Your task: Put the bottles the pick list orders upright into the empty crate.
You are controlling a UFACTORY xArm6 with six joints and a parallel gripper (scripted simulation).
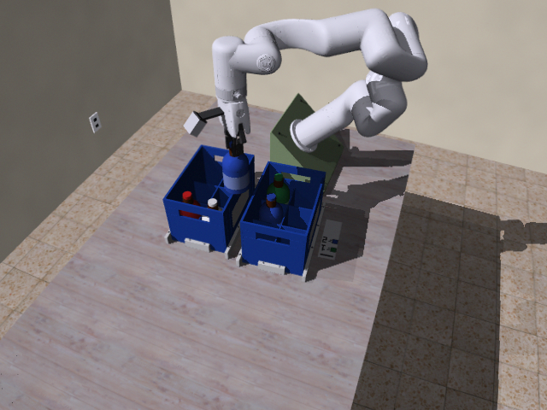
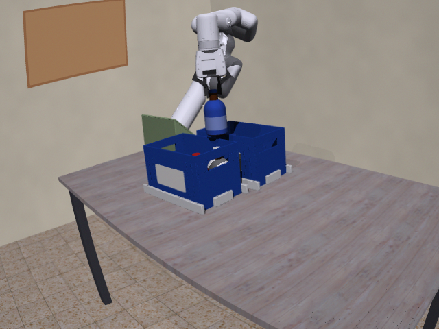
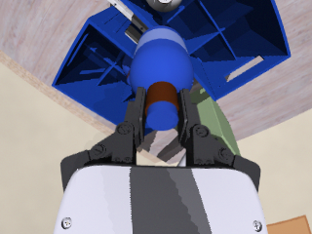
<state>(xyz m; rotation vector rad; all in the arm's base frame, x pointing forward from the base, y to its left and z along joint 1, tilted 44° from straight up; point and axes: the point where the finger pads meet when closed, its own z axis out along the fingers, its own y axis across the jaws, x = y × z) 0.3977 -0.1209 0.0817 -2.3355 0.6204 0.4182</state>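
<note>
Now: the blue-labelled bottle 7 cm below my hand. The rest, counted from my hand: white-labelled bottle 25 cm below, 6 cm ahead, 4 cm to the right; then green-labelled bottle 25 cm below, 13 cm behind, 7 cm to the left; then red-label bottle 25 cm below, 12 cm to the right, 8 cm ahead.
</note>
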